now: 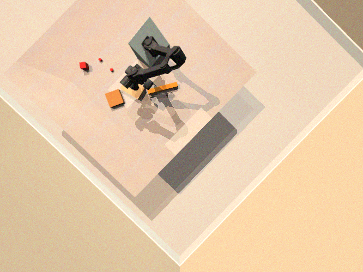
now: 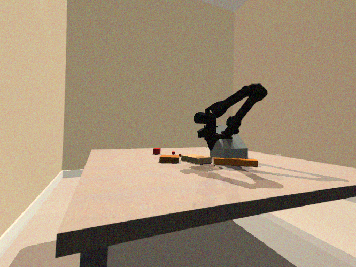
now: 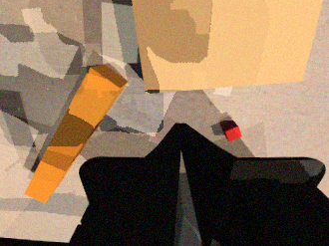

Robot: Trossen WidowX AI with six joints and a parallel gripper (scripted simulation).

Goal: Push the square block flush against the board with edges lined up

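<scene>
My gripper tip is 8 cm short of the tan block, 4 cm to the left of it and 5 cm above it. Also, from my gripper tip: orange square block (22 cm ahead, 10 cm to the right, 5 cm below); then orange board (5 cm behind, 13 cm to the left, 5 cm below); then red cube (16 cm ahead, 41 cm to the right, 4 cm below).
</scene>
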